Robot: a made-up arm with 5 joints. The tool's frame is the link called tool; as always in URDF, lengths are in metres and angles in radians. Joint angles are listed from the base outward. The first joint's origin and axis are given. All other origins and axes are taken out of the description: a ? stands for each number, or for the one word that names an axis. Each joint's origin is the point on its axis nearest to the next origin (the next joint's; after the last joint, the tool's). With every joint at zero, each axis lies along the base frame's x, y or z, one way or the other. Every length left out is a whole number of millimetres.
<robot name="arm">
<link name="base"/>
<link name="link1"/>
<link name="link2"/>
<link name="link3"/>
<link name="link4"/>
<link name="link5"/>
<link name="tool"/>
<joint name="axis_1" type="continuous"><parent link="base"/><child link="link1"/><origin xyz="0.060 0.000 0.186"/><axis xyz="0 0 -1"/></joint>
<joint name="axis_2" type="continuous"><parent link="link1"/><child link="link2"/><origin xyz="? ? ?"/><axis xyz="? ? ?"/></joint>
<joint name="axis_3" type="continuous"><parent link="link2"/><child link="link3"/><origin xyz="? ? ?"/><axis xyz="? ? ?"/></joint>
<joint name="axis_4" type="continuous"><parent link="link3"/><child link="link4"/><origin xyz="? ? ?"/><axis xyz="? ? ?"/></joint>
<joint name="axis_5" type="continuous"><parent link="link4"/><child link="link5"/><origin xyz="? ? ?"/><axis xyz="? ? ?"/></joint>
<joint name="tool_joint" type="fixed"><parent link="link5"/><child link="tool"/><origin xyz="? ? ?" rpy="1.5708 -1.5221 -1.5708"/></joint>
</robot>
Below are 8 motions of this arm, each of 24 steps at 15 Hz.
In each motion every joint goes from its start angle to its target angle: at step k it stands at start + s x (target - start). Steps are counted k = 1, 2, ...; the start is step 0. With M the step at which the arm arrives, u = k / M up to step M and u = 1 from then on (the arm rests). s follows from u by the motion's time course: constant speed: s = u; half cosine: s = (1 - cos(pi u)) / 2; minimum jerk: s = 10 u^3 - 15 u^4 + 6 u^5.
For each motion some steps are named. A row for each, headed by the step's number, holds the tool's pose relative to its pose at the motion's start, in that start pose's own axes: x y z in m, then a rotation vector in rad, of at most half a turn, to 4 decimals.
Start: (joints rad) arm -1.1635 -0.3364 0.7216 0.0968 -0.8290
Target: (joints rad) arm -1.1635 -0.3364 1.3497 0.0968 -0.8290
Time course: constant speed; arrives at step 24
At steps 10, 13, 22, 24:
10: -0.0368 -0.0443 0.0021 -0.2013 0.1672 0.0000
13: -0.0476 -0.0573 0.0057 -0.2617 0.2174 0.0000
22: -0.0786 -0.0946 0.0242 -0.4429 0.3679 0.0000
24: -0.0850 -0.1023 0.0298 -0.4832 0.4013 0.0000

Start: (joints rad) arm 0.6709 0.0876 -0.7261 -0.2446 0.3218
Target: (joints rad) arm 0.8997 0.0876 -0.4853 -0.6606 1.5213
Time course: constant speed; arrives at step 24
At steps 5, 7, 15, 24:
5: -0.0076 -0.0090 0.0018 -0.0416 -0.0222 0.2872
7: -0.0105 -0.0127 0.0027 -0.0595 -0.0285 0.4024
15: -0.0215 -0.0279 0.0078 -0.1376 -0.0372 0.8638
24: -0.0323 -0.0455 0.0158 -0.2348 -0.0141 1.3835

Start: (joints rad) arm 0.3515 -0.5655 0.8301 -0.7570 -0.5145
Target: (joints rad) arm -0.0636 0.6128 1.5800 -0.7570 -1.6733
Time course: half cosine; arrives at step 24
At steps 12, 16, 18, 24:
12: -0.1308 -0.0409 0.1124 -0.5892 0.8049 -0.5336
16: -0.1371 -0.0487 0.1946 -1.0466 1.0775 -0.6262
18: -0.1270 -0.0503 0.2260 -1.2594 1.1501 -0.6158
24: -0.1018 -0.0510 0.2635 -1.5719 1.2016 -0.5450

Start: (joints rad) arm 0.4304 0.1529 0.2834 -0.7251 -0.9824
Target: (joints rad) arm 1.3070 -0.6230 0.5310 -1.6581 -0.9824
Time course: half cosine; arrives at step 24
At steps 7, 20, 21, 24:
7: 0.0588 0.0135 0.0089 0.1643 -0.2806 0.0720
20: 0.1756 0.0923 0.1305 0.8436 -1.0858 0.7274
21: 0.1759 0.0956 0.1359 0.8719 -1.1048 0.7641
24: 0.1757 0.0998 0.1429 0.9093 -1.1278 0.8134

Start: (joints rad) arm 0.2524 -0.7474 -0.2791 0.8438 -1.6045
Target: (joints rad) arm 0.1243 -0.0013 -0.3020 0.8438 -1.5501
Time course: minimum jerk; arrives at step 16
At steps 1, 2, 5, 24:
1: 0.0000 -0.0002 -0.0003 -0.0016 0.0001 0.0001
2: -0.0001 -0.0016 -0.0025 -0.0117 0.0011 0.0005
5: -0.0018 -0.0193 -0.0270 -0.1316 0.0128 0.0071
24: -0.0205 -0.1448 -0.1080 -0.7284 0.0888 0.0752

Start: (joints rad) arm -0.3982 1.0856 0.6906 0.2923 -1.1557
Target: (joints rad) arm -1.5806 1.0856 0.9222 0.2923 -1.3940
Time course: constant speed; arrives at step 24
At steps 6, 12, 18, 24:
6: -0.0204 -0.0091 -0.0043 -0.1032 -0.1211 0.1961
12: -0.0338 -0.0232 -0.0091 -0.2005 -0.2623 0.3845
18: -0.0395 -0.0396 -0.0128 -0.2871 -0.4227 0.5657
24: -0.0381 -0.0554 -0.0139 -0.3584 -0.6010 0.7405

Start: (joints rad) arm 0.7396 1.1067 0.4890 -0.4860 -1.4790
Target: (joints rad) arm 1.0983 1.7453 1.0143 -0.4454 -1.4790
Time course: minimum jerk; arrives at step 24
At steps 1, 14, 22, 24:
1: 0.0000 -0.0002 0.0000 -0.0008 -0.0001 -0.0002
14: -0.0058 -0.1427 0.0648 -0.7833 0.0175 -0.2400
22: -0.0303 -0.1782 0.1296 -1.1816 0.1032 -0.3753
24: -0.0307 -0.1785 0.1307 -1.1875 0.1049 -0.3773

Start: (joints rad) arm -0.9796 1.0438 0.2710 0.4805 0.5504
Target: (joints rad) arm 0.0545 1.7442 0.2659 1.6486 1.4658
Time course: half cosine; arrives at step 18
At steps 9, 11, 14, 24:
9: -0.0999 0.0221 -0.0248 0.8548 0.4467 0.0083
11: -0.1193 0.0410 -0.0194 1.2347 0.4195 0.0355
14: -0.1323 0.0625 -0.0061 1.7127 0.2398 0.0851
24: -0.1355 0.0716 0.0029 1.9645 0.0710 0.1194

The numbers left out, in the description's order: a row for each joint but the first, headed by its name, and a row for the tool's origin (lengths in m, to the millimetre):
axis_2: xyz 0.026 0.005 0.000, axis 0 1 0
axis_3: xyz 0.025 0.000 0.099, axis 0 1 0
axis_4: xyz 0.152 0.000 0.006, axis 0 1 0
axis_5: xyz 0.069 0.000 0.000, axis -1 0 0
tool: xyz 0.000 0.000 0.000

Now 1 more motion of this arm.
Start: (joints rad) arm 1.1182 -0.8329 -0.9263 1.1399 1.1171
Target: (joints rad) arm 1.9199 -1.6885 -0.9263 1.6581 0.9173
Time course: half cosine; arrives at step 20
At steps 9, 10, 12, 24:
9: 0.0320 0.0040 0.0848 -0.2554 0.1500 0.1319
10: 0.0399 0.0114 0.0988 -0.3017 0.1729 0.1608
12: 0.0556 0.0314 0.1238 -0.3914 0.2137 0.2219
24: 0.0833 0.0987 0.1632 -0.5801 0.2850 0.3782

